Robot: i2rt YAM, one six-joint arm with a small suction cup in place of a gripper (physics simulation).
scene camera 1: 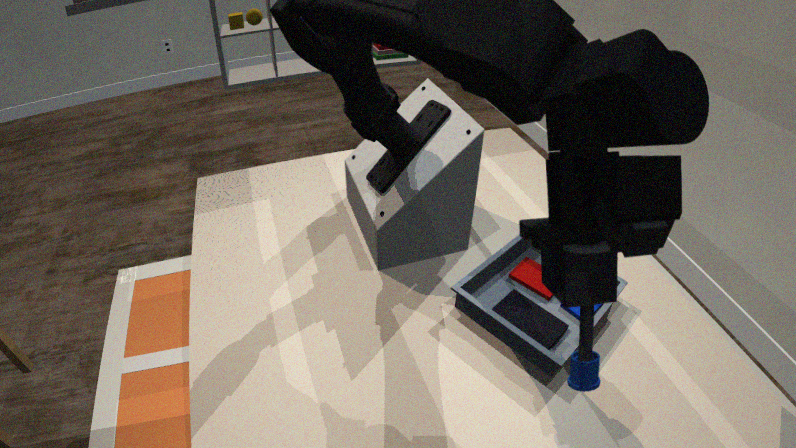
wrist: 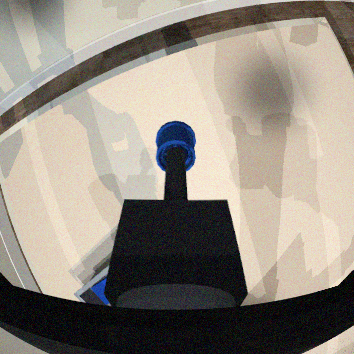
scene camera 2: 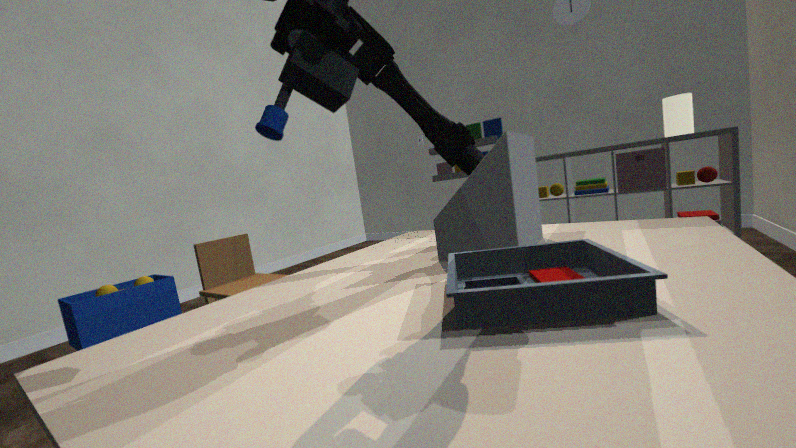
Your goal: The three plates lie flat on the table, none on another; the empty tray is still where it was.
My suction cup holds nothing. A black plate sits on a grey tray. A red plate rests on the grey tray.
My suction cup also shows in the wrist view and in scene camera 2.
